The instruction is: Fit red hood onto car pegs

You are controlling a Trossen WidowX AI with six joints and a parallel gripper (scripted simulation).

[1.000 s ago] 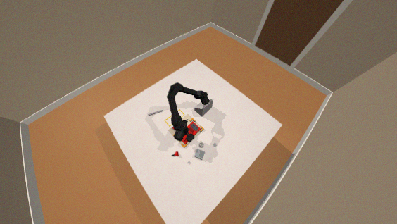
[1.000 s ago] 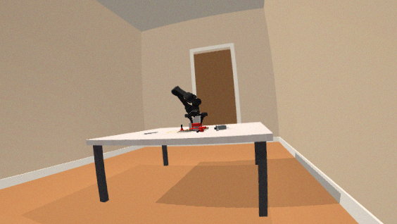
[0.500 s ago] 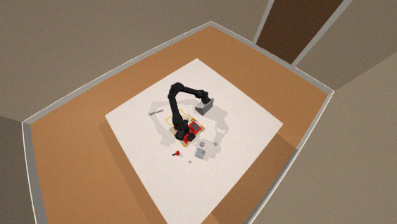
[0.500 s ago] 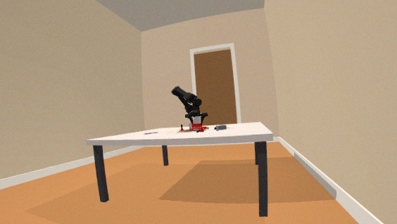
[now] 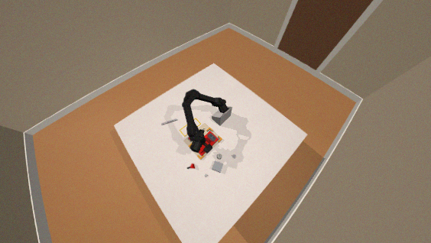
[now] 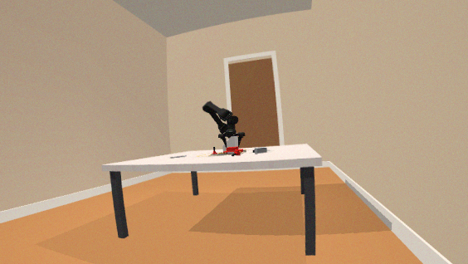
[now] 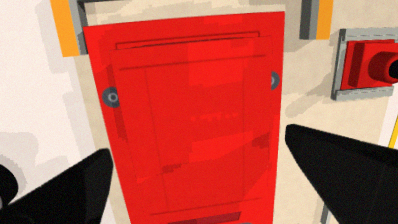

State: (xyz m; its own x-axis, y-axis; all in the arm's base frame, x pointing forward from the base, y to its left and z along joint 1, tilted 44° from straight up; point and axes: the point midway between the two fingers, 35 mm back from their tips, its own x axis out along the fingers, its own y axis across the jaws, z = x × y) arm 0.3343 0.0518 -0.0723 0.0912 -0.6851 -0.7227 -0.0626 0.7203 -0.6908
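My gripper tip is now 1 cm above the red hood. Round my gripper tip: thin grey rod (8 cm ahead, 40 cm to the right, 5 cm below); then grey engine block (3 cm below); then tiny grey piece (14 cm behind, 24 cm to the left, 5 cm below).
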